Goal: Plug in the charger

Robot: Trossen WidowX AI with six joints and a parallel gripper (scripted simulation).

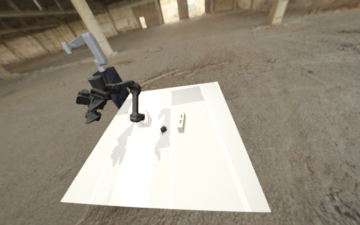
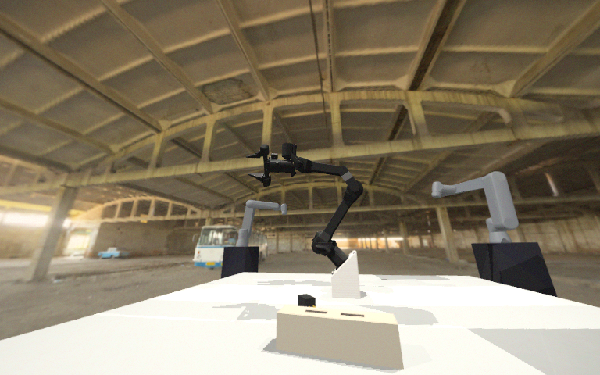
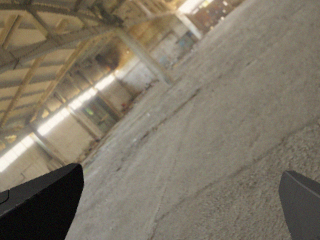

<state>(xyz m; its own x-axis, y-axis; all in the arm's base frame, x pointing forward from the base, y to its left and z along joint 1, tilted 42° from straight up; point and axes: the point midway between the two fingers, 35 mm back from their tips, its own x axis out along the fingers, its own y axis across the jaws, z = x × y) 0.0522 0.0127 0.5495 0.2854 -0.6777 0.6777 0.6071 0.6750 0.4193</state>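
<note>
The two-prong charger lies 50 cm below my gripper tip, 31 cm to the left of it and 14 cm ahead of it.
</note>
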